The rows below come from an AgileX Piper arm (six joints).
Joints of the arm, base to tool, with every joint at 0 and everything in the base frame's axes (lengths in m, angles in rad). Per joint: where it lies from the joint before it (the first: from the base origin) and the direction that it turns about. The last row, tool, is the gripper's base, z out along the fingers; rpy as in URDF.
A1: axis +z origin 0 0 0.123
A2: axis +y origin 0 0 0
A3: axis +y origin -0.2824 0 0.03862
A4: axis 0.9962 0 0.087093 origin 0.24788 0 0.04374
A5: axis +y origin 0 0 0
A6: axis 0.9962 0 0.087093 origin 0.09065 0 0.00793
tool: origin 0 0 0 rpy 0 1.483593 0
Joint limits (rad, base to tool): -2.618..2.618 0..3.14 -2.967..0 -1.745..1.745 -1.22..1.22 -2.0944..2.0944
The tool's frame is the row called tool.
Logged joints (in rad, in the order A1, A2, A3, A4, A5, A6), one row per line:
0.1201, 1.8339, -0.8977, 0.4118, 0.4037, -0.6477
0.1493, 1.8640, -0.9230, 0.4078, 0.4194, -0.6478
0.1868, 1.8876, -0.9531, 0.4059, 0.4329, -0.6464
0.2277, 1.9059, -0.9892, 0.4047, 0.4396, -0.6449
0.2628, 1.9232, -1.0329, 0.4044, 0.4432, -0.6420
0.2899, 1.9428, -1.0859, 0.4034, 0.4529, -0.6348
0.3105, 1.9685, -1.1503, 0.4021, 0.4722, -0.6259
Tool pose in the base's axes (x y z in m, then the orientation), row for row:
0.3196, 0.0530, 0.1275, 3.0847, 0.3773, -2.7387
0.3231, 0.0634, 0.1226, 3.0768, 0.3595, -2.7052
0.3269, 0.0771, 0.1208, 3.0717, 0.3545, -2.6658
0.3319, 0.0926, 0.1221, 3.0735, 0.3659, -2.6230
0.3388, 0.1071, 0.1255, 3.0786, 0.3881, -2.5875
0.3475, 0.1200, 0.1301, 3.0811, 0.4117, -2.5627
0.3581, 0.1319, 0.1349, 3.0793, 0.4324, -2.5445
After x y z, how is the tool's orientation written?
As angles about the fixed x, y, z axes (roll, pitch, yaw), in radians.
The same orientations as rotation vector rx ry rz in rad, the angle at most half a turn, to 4 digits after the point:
-0.5705, 2.7182, 0.1835
-0.6217, 2.7279, 0.1986
-0.6783, 2.7225, 0.2138
-0.7341, 2.6986, 0.2247
-0.7758, 2.6654, 0.2333
-0.8027, 2.6343, 0.2440
-0.8223, 2.6084, 0.2581

